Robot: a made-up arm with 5 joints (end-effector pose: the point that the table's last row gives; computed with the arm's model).
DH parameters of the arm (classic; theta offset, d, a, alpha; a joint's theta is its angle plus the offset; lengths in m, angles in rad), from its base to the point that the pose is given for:
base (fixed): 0 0.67 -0.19 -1.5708
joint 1: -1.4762 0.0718 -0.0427 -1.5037
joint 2: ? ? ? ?
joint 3: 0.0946 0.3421 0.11 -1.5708
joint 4: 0 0.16 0.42 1.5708
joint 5: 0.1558 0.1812 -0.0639 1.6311
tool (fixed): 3.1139 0.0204 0 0
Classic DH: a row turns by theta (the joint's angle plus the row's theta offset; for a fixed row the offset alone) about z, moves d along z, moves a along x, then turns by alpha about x.
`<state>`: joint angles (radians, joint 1 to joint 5).
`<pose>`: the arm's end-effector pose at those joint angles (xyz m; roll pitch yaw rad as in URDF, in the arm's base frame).
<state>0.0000 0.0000 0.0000 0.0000 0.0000</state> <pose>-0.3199 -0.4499 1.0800 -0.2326 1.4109 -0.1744</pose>
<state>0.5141 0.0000 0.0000 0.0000 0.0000</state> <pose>-0.1015 -0.4499 1.0909 -3.1280 1.2131 -3.0626</pose>
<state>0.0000 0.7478 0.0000 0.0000 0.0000</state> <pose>-0.3528 -0.6119 0.6177 1.4406 0.8570 1.3653</pose>
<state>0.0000 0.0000 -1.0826 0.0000 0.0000</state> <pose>0.1642 -0.4499 0.9452 3.1021 0.6454 -3.1069</pose>
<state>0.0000 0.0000 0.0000 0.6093 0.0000</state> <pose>-0.3199 -0.2115 1.1182 -1.4181 0.9170 -1.3100</pose>
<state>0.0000 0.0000 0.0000 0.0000 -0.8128</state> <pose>-0.3728 -0.4499 1.0769 3.1172 0.9150 -3.0962</pose>
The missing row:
joint 2: 0 0.0057 -0.0171 -1.6378
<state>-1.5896 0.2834 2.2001 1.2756 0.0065</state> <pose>0.2018 0.1272 0.4342 2.1794 -0.0912 -1.5799</pose>
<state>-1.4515 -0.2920 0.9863 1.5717 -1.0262</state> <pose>-0.1580 0.0762 0.3143 0.9824 0.4790 -1.1473</pose>
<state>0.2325 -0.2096 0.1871 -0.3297 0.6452</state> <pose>-0.2510 -0.4783 1.1537 0.0999 0.8015 0.1507</pose>
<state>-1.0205 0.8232 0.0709 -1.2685 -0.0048</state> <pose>0.1802 -0.4389 0.2094 0.4682 -0.4696 1.8614</pose>
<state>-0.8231 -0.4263 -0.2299 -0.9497 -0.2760</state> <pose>-0.5592 -0.5274 0.8937 0.6209 0.8615 0.8302</pose>
